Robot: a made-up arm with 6 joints. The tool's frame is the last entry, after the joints.
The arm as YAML. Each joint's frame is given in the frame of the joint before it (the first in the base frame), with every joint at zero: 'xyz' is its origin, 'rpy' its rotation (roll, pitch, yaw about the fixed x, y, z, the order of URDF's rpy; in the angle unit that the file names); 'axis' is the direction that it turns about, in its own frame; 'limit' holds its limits. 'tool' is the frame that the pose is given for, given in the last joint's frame.
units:
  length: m
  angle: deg
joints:
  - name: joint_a
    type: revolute
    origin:
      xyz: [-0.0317, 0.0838, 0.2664]
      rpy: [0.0, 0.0, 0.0]
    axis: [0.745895, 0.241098, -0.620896]
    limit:
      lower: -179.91
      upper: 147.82
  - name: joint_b
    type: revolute
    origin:
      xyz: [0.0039, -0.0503, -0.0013]
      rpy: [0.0, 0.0, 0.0]
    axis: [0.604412, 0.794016, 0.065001]
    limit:
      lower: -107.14
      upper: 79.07
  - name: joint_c
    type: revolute
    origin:
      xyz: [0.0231, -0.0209, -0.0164]
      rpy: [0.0, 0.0, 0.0]
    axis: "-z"
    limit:
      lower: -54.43
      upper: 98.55
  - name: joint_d
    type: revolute
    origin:
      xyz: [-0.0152, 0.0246, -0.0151]
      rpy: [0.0, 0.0, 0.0]
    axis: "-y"
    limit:
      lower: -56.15
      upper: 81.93
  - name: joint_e
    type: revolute
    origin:
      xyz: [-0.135, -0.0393, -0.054]
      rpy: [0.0, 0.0, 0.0]
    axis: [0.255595, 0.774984, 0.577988]
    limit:
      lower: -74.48
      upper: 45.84
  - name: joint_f
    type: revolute
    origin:
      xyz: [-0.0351, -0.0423, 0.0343]
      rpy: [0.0, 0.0, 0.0]
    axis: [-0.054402, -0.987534, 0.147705]
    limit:
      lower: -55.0
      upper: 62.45
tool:
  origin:
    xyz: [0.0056, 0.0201, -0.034]
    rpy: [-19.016, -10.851, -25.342]
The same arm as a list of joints. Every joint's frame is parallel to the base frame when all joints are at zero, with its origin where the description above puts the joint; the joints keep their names.
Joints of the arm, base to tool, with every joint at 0 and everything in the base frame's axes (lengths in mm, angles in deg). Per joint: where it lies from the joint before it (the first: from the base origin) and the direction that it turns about. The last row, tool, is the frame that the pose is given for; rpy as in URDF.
joint_a: offset -31.7 83.8 266.4 axis 0.745895 0.241098 -0.620896
joint_b: offset 3.9 -50.3 -1.3 axis 0.604412 0.794016 0.065001
joint_c: offset 23.1 -20.9 -16.4 axis 0 0 -1
joint_d: offset -15.2 24.6 -15.1 axis 0 -1 0
joint_e: offset -135 -39.3 -54 axis 0.255595 0.774984 0.577988
joint_f: offset -35.1 -42.3 34.3 axis -0.054402 -0.987534 0.147705
tool: offset 5.6 20.1 -34 rpy -19.02 -10.85 -25.34
Joint limits (deg, base to tool): -179.91..147.82 -107.14..79.07 -54.43..98.55 -56.15..81.93 -74.48..45.84 -55..62.45

